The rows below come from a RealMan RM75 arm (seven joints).
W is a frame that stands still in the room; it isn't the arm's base.
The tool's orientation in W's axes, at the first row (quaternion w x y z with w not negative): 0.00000 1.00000 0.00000 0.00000
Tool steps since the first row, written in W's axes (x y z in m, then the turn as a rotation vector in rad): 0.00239 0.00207 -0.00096 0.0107 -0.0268 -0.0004; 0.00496 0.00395 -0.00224 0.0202 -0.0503 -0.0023; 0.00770 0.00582 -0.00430 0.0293 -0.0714 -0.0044; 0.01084 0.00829 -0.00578 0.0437 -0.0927 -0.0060; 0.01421 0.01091 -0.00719 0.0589 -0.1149 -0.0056
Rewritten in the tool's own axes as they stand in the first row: 0.00239 -0.00207 0.00096 0.0107 0.0268 0.0004; 0.00496 -0.00395 0.00224 0.0202 0.0503 0.0023; 0.00770 -0.00582 0.00430 0.0293 0.0714 0.0044; 0.01084 -0.00829 0.00578 0.0437 0.0927 0.0060; 0.01421 -0.01091 0.00719 0.0589 0.1149 0.0056
